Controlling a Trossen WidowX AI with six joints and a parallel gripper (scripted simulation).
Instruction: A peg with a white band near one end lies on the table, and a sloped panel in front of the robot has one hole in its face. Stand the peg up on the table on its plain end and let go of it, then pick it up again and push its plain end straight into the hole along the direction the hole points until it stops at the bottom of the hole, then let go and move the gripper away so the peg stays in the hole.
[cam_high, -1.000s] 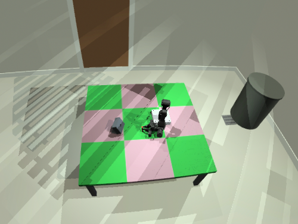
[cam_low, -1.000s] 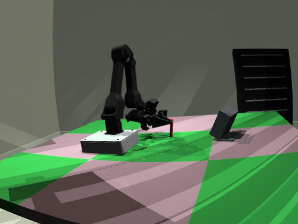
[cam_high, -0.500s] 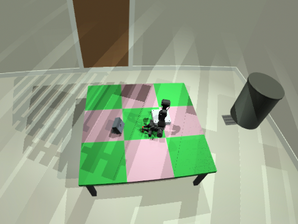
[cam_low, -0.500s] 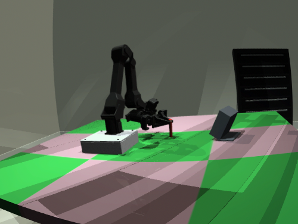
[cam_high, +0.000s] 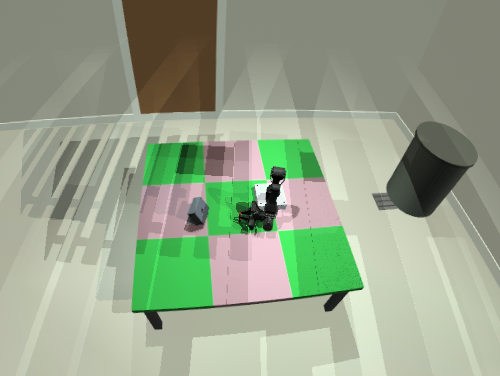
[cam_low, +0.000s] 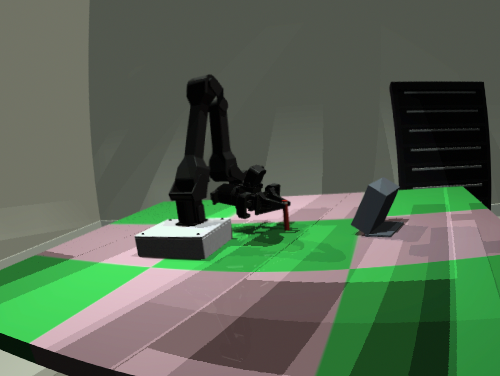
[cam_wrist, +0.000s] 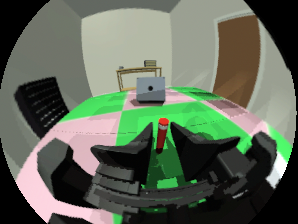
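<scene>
My gripper tip is 10 mm past the red peg and 10 mm above it. Round my gripper tip: sloped panel 250 mm ahead.
</scene>
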